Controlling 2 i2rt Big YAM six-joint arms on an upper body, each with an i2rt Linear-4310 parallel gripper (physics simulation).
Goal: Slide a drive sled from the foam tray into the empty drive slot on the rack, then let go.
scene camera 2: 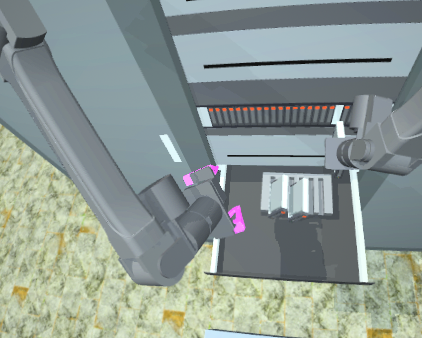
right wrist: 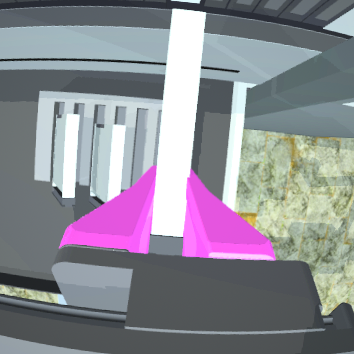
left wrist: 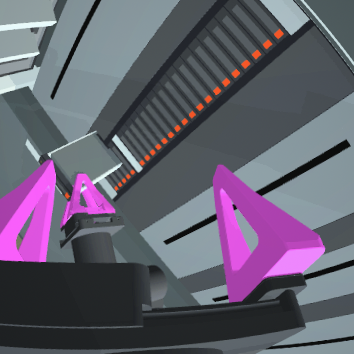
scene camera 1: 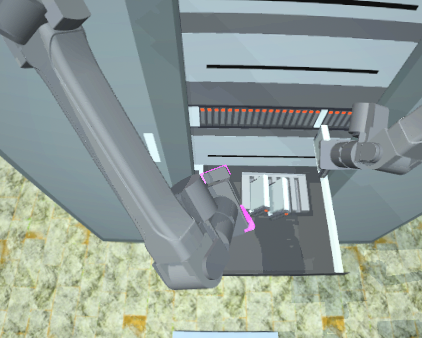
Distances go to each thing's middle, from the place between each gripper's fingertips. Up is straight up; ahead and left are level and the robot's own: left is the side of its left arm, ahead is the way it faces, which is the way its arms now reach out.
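The foam tray (scene camera 2: 320, 206) sits 9 cm to the left of my right hand and 1 cm ahead of it, and it is 27 cm below that hand.
From my left hand the foam tray is 340 mm below, 170 mm to the right and 130 mm ahead.
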